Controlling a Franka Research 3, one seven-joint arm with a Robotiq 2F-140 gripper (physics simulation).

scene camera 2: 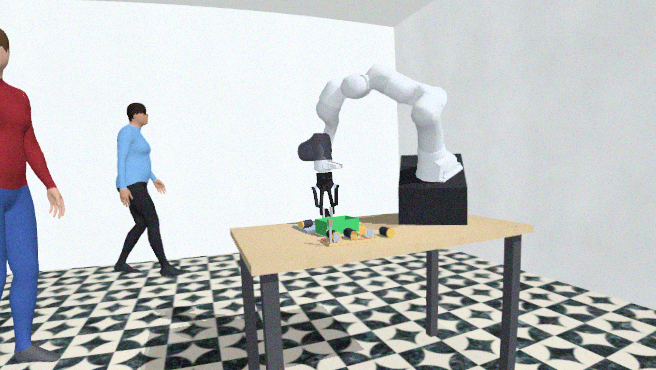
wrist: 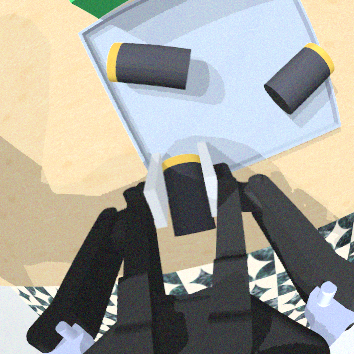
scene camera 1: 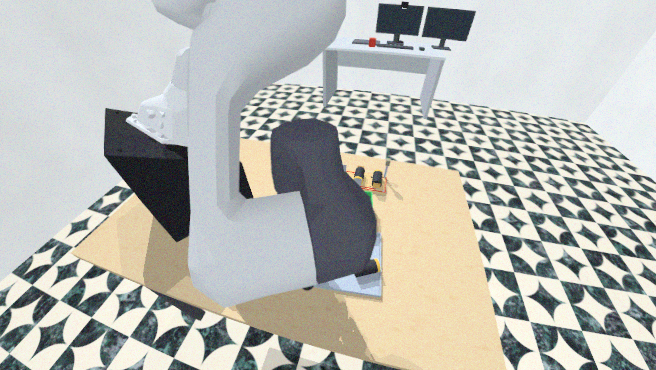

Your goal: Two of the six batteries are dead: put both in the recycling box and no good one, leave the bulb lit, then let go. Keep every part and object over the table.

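Note:
My gripper (scene camera 2: 327, 212) (wrist: 181, 162) is shut on a black battery with a yellow end (wrist: 191, 205), low over the near edge of the blue-grey tray (scene camera 1: 372, 291) (wrist: 235, 112). Two batteries lie on the tray: one at left (wrist: 152, 66), one at right (wrist: 299, 79). The green box (scene camera 1: 369, 199) (scene camera 2: 344, 227) (wrist: 100, 7) stands beside the tray; its inside is hidden. Two batteries (scene camera 1: 359, 173) (scene camera 1: 377, 179) sit on the wired board (scene camera 2: 345, 243). Another battery (scene camera 2: 386, 231) lies beside the board. The bulb's state cannot be told. The arm hides my gripper in scene camera 1.
An upright grey post (scene camera 1: 387, 170) (scene camera 2: 330, 233) stands at the board's end. The black robot base (scene camera 2: 433, 202) stands on the wooden table (scene camera 1: 425, 240). The table edge (wrist: 295, 235) is close to the tray's near side in the wrist view.

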